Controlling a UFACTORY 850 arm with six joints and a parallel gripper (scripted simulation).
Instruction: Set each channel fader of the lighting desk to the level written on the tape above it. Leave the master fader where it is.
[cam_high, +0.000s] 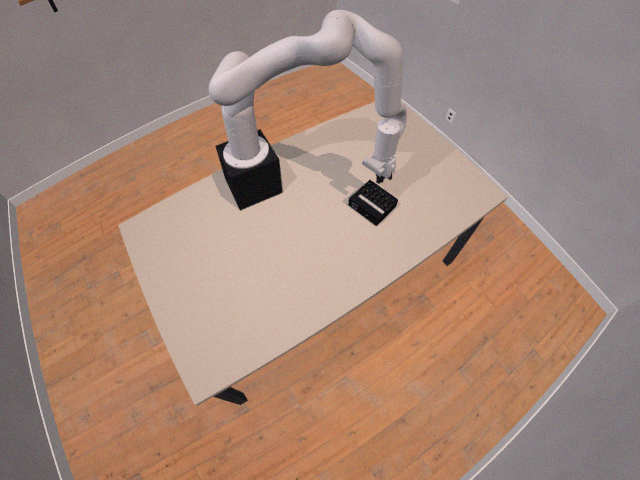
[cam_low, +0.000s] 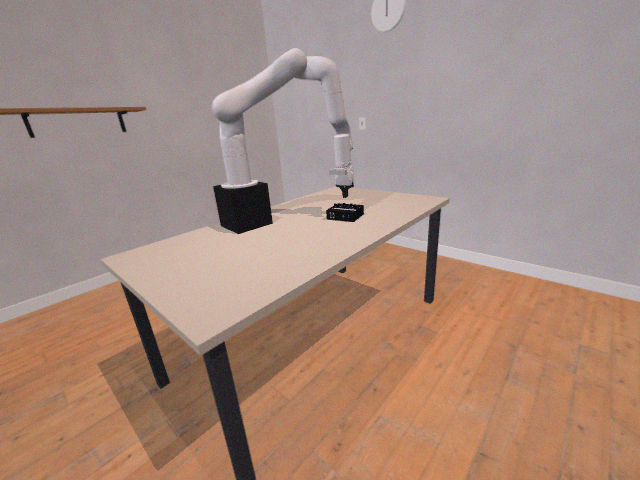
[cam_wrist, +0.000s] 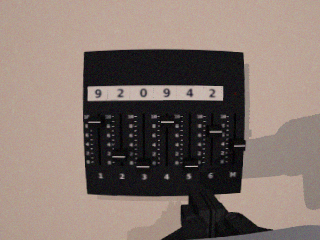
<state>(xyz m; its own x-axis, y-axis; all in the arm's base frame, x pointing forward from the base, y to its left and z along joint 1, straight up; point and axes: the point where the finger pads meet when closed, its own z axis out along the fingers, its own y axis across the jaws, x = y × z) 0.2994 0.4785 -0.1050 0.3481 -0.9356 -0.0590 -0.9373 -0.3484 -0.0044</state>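
The master fader lies 6 cm to the right of my hand, 5 cm below it and 3 cm behind it.
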